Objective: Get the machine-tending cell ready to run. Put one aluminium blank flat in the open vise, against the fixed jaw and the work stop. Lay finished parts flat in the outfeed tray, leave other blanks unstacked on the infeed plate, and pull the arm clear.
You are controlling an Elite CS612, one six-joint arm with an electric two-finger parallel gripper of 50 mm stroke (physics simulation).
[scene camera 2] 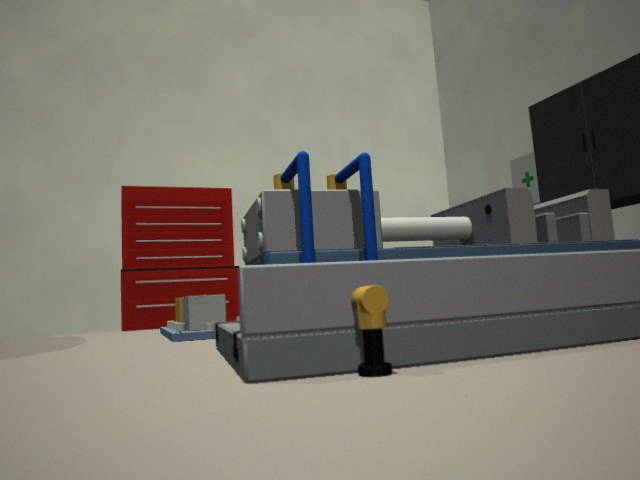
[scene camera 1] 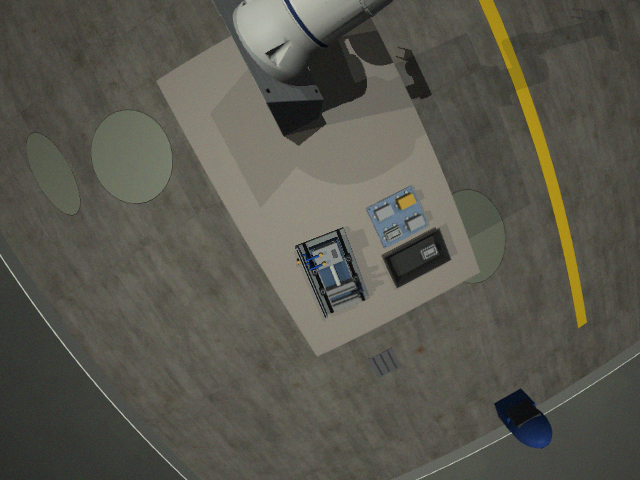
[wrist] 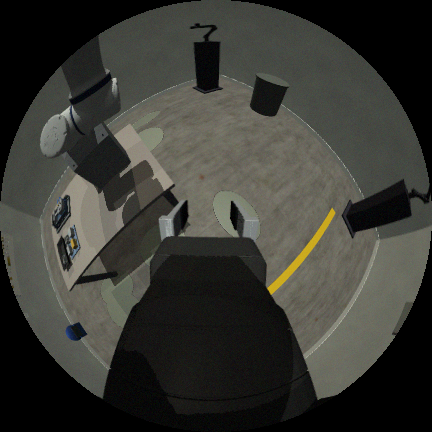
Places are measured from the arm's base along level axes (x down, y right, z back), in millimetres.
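Pixels of known places: gripper, fingertip midpoint: (wrist: 208, 208); arm's base at its link origin: (scene camera 1: 267, 45).
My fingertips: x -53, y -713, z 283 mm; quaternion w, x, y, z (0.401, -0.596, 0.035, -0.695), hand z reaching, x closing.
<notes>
Ahead of a thing's pixels: the offset from my fingertips to its top centre. "pt": to the spot under its first point. Level surfaces: height alone.
My gripper (wrist: 208, 208) is open and empty, high over the floor beside the table. The vise {dx +351, dy +818, dz -949 mm} (scene camera 1: 325, 279) (scene camera 2: 439, 291) (wrist: 61, 213) stands on the table with its jaws apart; I cannot tell whether a blank lies between them. The blue infeed plate {dx +442, dy +510, dz -860 mm} (scene camera 1: 399, 218) (scene camera 2: 192, 336) holds two plain grey blocks {dx +406, dy +557, dz -814 mm} (scene camera 1: 383, 212) {dx +406, dy +463, dz -899 mm} (scene camera 1: 415, 222), an orange block {dx +406, dy +467, dz -811 mm} (scene camera 1: 406, 200) (wrist: 74, 244) and a grey part with a pocketed top {dx +407, dy +554, dz -903 mm} (scene camera 1: 392, 233), set apart from each other. The dark outfeed tray (scene camera 1: 405, 265) holds a similar pocketed part {dx +403, dy +452, dz -1028 mm} (scene camera 1: 429, 252), seemingly flat, near its right end.
The arm's base (scene camera 1: 279, 46) stands at the far end of the table {dx +450 mm} (scene camera 1: 330, 335). Blue hoses {pt dx +372, dy +878, dz -833 mm} (scene camera 2: 307, 211) rise at the vise's cylinder. In the wrist view, two black pedestals (wrist: 207, 65) (wrist: 380, 207) and a grey bin (wrist: 268, 96) stand on the floor.
</notes>
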